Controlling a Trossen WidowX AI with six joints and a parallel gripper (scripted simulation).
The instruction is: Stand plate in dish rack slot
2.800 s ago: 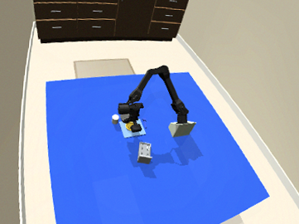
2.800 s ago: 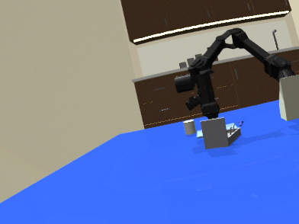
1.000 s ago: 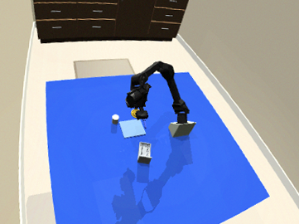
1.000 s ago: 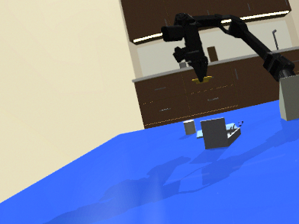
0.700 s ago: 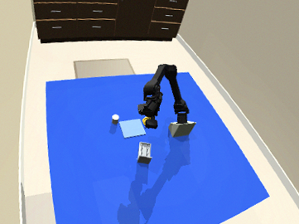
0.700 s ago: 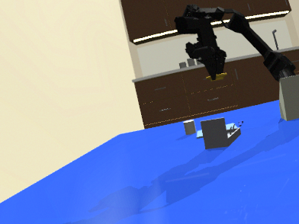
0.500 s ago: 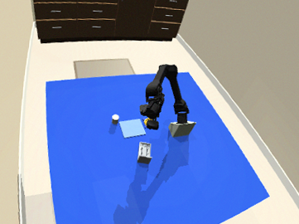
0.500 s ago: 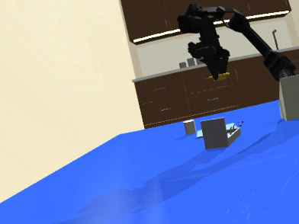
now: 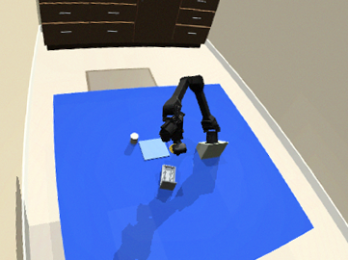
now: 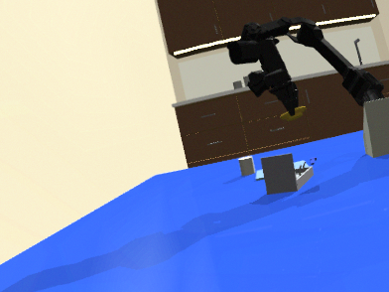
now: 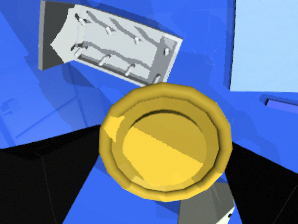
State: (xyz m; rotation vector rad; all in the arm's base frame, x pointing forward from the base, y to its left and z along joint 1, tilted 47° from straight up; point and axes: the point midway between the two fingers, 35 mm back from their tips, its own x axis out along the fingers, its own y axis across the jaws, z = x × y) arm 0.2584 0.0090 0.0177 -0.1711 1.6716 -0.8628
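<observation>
My gripper tip is now 12 cm above the grey dish rack, 7 cm to the right of it and 5 cm short of it. Also, from my gripper tip: yellow plate (1 cm above); white cup (22 cm to the right, 13 cm ahead, 12 cm below).
</observation>
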